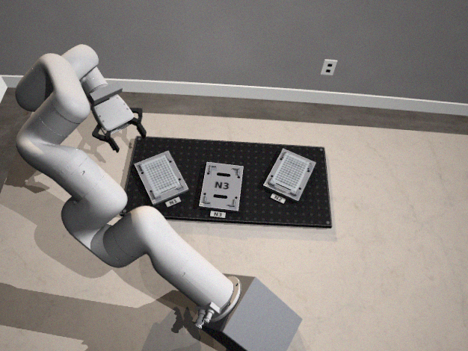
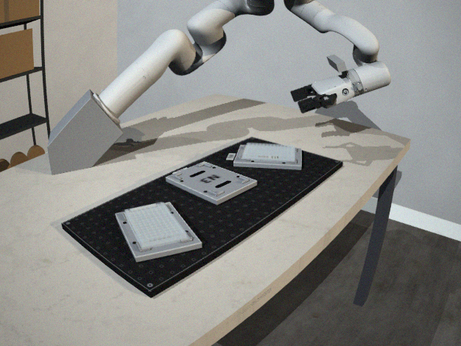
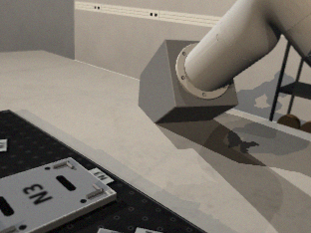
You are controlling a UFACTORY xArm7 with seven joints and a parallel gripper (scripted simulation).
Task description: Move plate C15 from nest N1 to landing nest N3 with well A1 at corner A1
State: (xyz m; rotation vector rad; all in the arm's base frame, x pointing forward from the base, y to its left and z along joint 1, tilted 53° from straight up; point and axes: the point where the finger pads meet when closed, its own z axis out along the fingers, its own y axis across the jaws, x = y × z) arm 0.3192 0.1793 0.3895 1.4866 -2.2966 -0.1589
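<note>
Right now my hand is 14 cm above the nest N1, 9 cm to the left of it and 1 cm past it. The rest, counted from my hand: nest N2: 47 cm to the right, 15 cm ahead, 14 cm below; nest: 28 cm to the right, 14 cm below, 3 cm ahead.
</note>
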